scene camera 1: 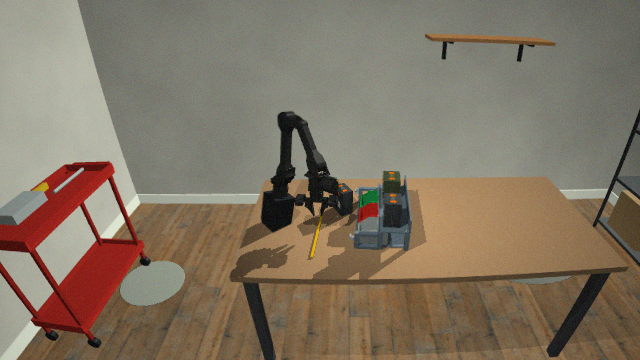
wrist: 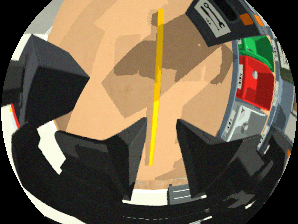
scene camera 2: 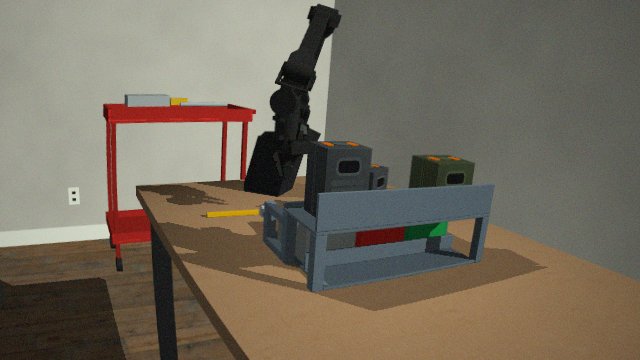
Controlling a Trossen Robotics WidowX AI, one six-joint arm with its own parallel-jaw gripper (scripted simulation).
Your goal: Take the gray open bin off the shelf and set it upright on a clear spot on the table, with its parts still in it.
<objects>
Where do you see a dark gray box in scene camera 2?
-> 341, 166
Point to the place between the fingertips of my gripper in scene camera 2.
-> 283, 177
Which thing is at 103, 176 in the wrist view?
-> My gripper.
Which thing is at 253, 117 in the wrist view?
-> A gray bin.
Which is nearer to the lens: the red bin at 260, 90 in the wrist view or the green bin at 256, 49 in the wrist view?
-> The red bin.
</objects>
